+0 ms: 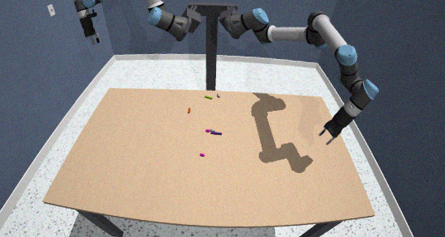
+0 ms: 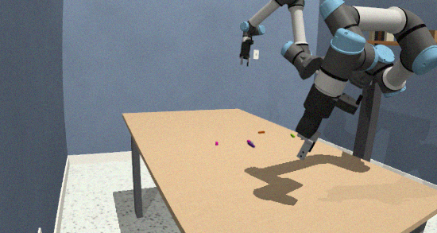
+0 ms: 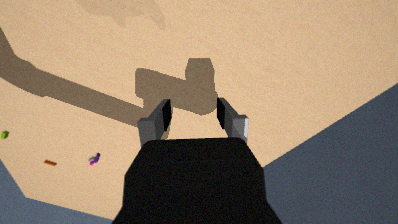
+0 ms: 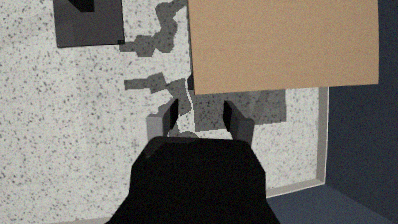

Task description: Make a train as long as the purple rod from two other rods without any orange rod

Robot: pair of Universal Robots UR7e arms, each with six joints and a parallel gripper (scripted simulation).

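Now: left hand 26 cm past the purple rod, 48 cm to the left of it and 17 cm above it. Also, from my left hand: lime rod (58 cm behind, 48 cm to the right, 17 cm below); then orange rod (47 cm behind, 61 cm to the right, 17 cm below).
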